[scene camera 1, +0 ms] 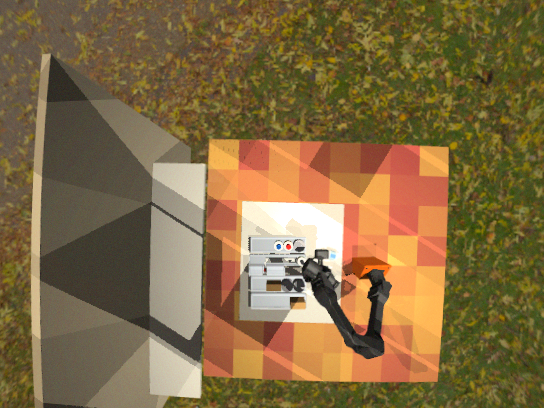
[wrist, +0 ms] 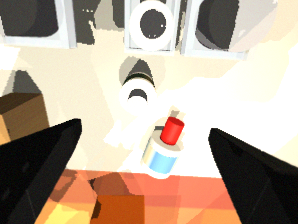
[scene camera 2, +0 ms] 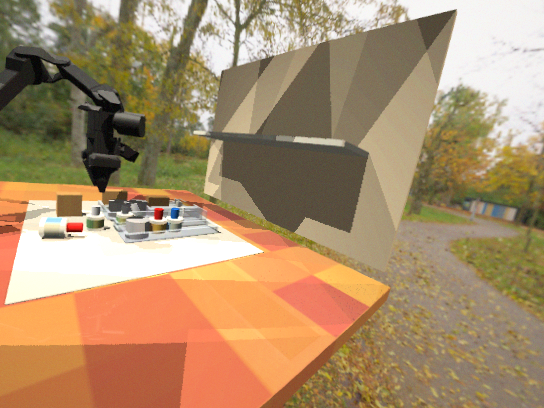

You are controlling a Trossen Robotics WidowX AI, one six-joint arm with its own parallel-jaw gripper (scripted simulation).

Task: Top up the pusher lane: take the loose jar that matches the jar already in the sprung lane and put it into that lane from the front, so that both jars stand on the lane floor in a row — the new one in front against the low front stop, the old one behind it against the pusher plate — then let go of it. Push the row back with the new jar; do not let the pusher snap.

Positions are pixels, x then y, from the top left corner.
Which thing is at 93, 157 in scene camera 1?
A tan panel.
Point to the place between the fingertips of the gripper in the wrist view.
At 146, 129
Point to a tan panel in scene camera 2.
At 375, 90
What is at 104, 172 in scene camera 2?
The gripper.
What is the gripper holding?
Nothing.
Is the gripper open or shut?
Open.
